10 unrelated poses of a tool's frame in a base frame.
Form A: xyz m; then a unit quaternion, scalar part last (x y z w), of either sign.
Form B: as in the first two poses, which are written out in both.
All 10 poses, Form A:
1: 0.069 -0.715 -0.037 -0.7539 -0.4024 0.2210 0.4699
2: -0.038 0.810 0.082 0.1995 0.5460 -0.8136 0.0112
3: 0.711 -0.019 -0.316 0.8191 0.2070 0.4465 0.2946
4: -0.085 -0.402 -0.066 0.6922 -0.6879 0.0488 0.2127
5: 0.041 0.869 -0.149 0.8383 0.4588 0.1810 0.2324
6: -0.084 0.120 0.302 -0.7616 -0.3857 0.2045 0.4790
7: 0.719 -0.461 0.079 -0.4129 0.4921 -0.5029 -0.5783
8: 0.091 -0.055 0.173 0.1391 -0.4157 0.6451 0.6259
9: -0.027 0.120 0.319 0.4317 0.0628 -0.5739 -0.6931
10: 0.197 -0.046 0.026 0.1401 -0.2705 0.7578 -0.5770
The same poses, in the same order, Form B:
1: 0.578 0.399 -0.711 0.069; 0.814 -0.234 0.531 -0.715; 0.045 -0.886 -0.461 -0.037; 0 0 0 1
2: -0.920 0.236 -0.312 -0.038; 0.200 -0.404 -0.893 0.810; -0.337 -0.884 0.324 0.082; 0 0 0 1
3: 0.516 0.076 0.853 0.711; 0.602 -0.741 -0.298 -0.019; 0.610 0.668 -0.428 -0.316; 0 0 0 1
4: 0.049 -0.973 -0.225 -0.085; -0.932 0.037 -0.362 -0.402; 0.360 0.227 -0.905 -0.066; 0 0 0 1
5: 0.513 0.685 0.517 0.041; 0.853 -0.471 -0.224 0.869; 0.090 0.556 -0.826 -0.149; 0 0 0 1
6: 0.619 0.392 -0.681 -0.084; 0.783 -0.244 0.572 0.120; 0.058 -0.887 -0.458 0.302; 0 0 0 1
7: 0.010 -0.988 -0.154 0.719; 0.175 0.153 -0.973 -0.461; 0.984 -0.017 0.175 0.079; 0 0 0 1
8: -0.178 -0.923 -0.341 0.091; 0.692 0.129 -0.710 -0.055; 0.700 -0.362 0.616 0.173; 0 0 0 1
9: 0.333 -0.741 -0.583 -0.027; 0.850 -0.031 0.526 0.120; -0.408 -0.670 0.619 0.319; 0 0 0 1
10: -0.295 0.799 0.524 0.197; -0.950 -0.188 -0.248 -0.046; -0.100 -0.572 0.814 0.026; 0 0 0 1
